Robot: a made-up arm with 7 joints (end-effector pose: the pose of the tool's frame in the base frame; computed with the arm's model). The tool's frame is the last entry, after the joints.
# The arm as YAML. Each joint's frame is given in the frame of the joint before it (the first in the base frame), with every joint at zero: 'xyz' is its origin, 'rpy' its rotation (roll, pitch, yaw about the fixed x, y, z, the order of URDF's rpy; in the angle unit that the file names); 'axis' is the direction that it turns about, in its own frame. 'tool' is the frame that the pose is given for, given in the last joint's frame.
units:
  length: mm
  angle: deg
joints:
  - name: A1
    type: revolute
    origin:
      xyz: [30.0, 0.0, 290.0]
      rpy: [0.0, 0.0, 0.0]
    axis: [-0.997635, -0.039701, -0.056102]
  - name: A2
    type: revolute
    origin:
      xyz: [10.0, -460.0, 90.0]
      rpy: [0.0, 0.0, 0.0]
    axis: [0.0, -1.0, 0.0]
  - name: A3
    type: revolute
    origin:
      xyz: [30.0, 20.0, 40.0]
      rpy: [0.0, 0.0, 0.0]
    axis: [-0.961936, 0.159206, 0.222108]
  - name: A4
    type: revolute
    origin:
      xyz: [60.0, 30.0, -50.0]
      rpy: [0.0, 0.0, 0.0]
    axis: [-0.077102, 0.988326, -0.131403]
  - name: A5
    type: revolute
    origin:
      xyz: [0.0, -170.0, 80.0]
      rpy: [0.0, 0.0, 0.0]
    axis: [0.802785, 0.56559, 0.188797]
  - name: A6
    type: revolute
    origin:
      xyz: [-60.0, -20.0, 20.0]
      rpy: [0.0, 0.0, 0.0]
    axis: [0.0, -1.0, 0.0]
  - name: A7
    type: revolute
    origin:
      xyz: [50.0, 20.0, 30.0]
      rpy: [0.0, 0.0, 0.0]
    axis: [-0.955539, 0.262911, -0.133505]
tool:
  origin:
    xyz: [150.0, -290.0, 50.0]
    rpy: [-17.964, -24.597, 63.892]
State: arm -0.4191 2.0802 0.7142 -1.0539 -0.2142 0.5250 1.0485
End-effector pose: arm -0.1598 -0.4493 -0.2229 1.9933 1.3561 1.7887
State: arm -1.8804 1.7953 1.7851 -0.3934 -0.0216 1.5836 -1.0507
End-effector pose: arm -0.2636 -0.1640 0.1544 -1.3698 -1.8432 1.1299
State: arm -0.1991 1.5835 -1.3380 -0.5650 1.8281 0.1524 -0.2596
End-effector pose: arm 0.1718 -0.3792 0.6204 -1.0491 1.0687 -1.4126
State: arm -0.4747 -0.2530 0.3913 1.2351 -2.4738 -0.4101 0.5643
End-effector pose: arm 0.2750 -0.2512 0.3041 -2.2312 0.5325 1.5948
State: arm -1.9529 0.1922 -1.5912 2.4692 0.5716 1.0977 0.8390
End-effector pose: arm 0.4350 0.5139 -0.0193 -2.0962 1.1201 -1.5369
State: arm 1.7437 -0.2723 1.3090 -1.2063 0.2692 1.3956 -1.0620
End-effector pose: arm 0.2518 0.5682 0.5833 1.1291 0.4486 2.4584
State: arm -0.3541 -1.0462 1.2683 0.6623 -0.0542 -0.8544 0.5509
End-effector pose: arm 0.5078 -0.5162 -0.0358 -0.5163 2.6306 1.2846
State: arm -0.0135 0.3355 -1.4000 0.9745 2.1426 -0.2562 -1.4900
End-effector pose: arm 0.0233 -0.5044 0.5776 -1.9421 -1.2469 1.3241
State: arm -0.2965 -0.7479 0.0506 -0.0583 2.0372 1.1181 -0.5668
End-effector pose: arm -0.0112 -0.5511 -0.0934 1.3468 -0.5197 -0.9119
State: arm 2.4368 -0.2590 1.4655 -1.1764 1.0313 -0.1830 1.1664
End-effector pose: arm 0.4066 0.3528 0.2619 0.7747 -2.5289 0.0335
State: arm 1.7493 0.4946 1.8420 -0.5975 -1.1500 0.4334 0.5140
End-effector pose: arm -0.2908 0.2279 0.4907 0.5560 -0.4190 -0.7367
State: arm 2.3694 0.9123 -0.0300 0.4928 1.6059 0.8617 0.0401
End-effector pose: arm 0.1444 0.6022 0.8789 -1.1218 -0.1411 1.3675
